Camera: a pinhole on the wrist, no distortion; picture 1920 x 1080 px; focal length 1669.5 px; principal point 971.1 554.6 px. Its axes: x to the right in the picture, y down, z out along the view. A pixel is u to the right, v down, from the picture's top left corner.
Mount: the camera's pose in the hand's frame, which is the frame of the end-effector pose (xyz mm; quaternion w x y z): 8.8 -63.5 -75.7 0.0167 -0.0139 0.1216 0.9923
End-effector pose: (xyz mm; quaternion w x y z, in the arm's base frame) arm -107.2 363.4 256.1 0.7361 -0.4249 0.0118 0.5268
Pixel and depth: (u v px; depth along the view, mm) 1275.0 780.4 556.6
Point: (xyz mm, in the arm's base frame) -362.4 586.3 611.8
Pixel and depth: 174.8 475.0 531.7
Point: -250.4 844.1 371.5
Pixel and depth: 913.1 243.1 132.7
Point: -116.6 401.4 285.7
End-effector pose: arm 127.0 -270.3 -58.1 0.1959 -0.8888 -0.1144 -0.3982
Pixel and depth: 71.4 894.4 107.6
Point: 170.6 -197.4 -16.5
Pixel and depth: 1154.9 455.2 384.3
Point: 311.1 -192.2 -279.0
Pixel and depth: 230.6 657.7 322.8
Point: 381.6 -147.0 -97.3
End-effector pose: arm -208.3 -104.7 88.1 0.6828 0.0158 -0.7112 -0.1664
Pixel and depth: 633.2 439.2 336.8
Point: -446.8 -32.5 162.5
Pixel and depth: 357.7 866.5 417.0
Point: -571.2 -106.5 216.9
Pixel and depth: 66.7 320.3 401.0
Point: -505.6 -16.3 316.5
